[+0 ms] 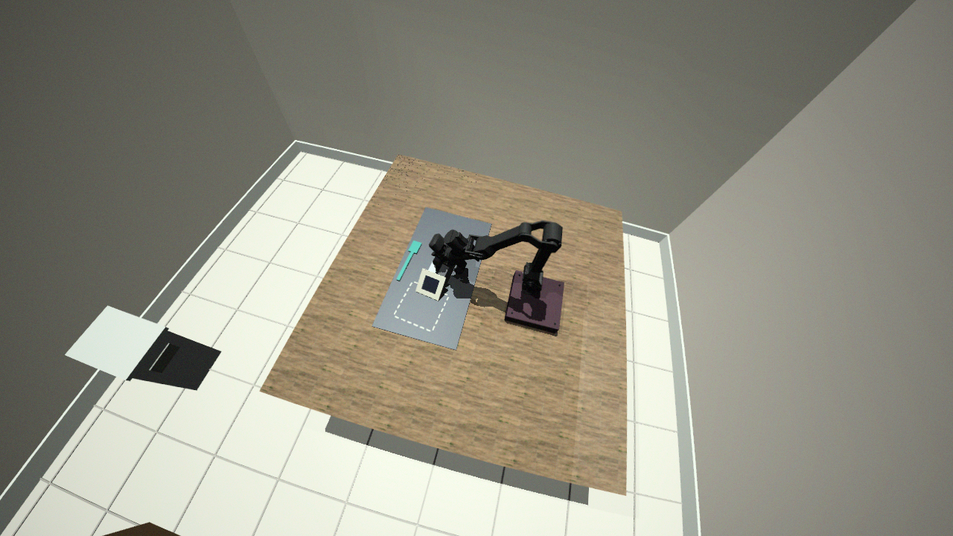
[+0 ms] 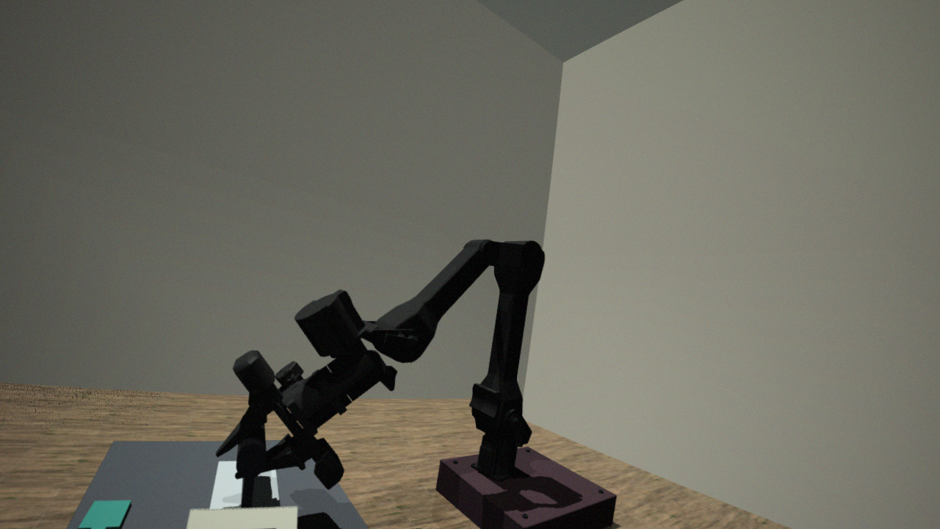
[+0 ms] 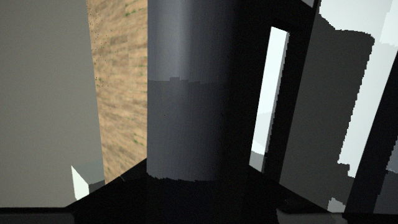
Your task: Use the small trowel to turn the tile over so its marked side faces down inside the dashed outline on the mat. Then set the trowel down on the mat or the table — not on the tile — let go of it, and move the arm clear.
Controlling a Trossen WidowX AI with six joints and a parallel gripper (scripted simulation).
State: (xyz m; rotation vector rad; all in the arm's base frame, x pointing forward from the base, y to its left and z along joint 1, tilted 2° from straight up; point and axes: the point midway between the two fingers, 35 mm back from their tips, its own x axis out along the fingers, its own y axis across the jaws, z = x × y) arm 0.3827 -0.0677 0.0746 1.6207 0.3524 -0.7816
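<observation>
My gripper tip is now 100 mm to the right of the cream tile and 60 mm above it. Also, from my gripper tip: teal flat tool 120 mm ahead, 90 mm below, 50 mm to the right.
</observation>
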